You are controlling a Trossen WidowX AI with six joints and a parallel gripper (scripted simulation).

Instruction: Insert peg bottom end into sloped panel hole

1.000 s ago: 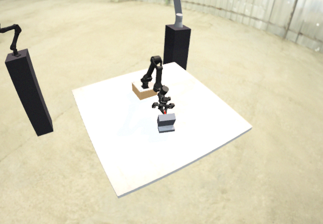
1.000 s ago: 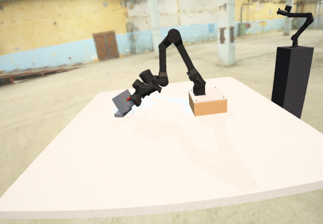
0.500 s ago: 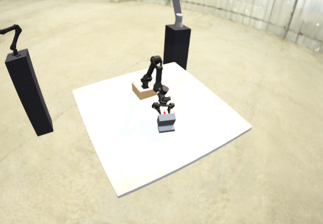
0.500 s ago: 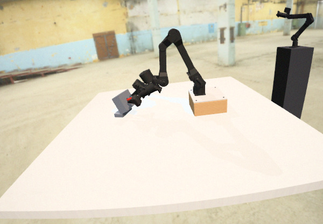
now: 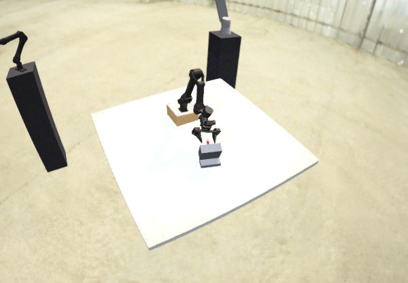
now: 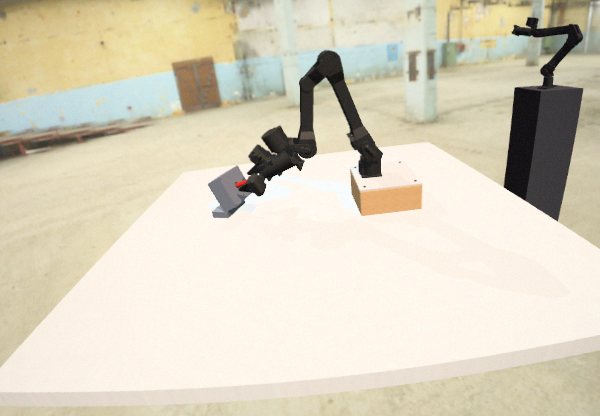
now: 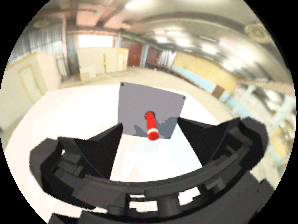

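Now: the thin red peg right at my gripper tip. The rest, counted from my gripper tip: grey sloped panel (50 mm ahead, 20 mm to the right, 20 mm below).
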